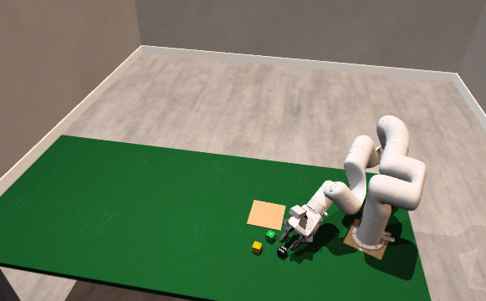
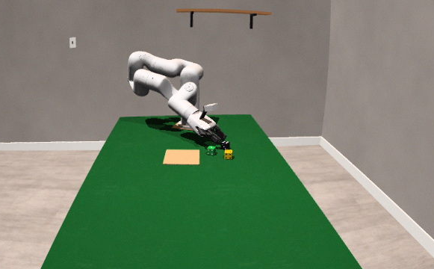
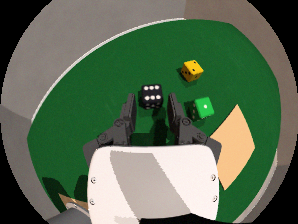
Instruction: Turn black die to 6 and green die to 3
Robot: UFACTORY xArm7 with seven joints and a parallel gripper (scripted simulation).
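The black die lies 2 cm ahead of my hand, 3 cm to the left of it and 3 cm below it. From my hand the other things lie so: green die 7 cm ahead, 4 cm to the right, 3 cm below; tan mat 11 cm ahead, 16 cm to the right, 4 cm below; yellow die 12 cm ahead, 3 cm to the left, 3 cm below.
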